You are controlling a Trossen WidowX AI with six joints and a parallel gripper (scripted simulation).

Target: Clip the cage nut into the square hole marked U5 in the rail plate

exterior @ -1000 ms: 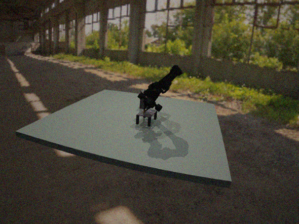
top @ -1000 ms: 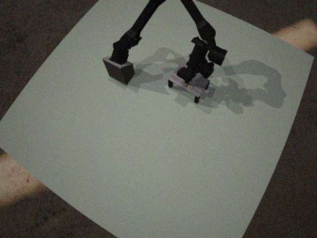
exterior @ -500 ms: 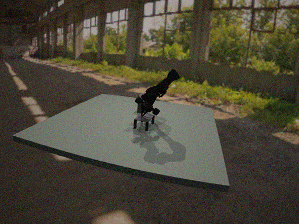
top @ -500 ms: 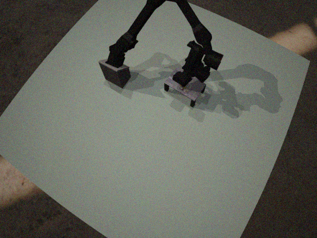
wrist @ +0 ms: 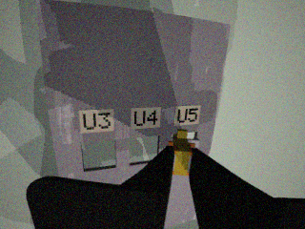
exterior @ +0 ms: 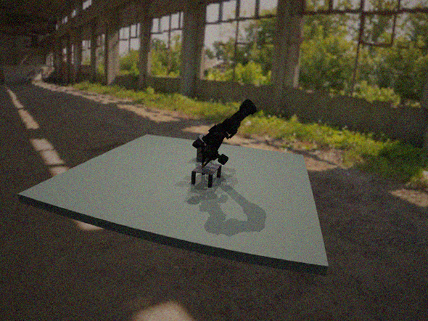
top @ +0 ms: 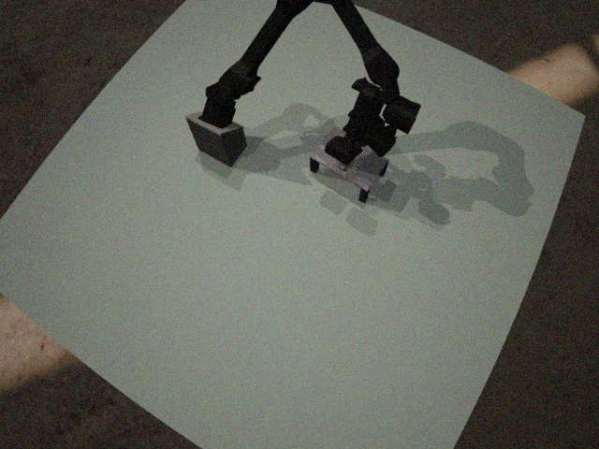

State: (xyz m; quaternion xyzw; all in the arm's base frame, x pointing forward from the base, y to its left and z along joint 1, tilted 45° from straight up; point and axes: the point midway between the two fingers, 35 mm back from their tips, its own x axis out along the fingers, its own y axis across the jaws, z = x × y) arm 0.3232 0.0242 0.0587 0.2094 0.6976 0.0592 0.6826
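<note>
The cage nut is 10 mm below my gripper tip.
</note>
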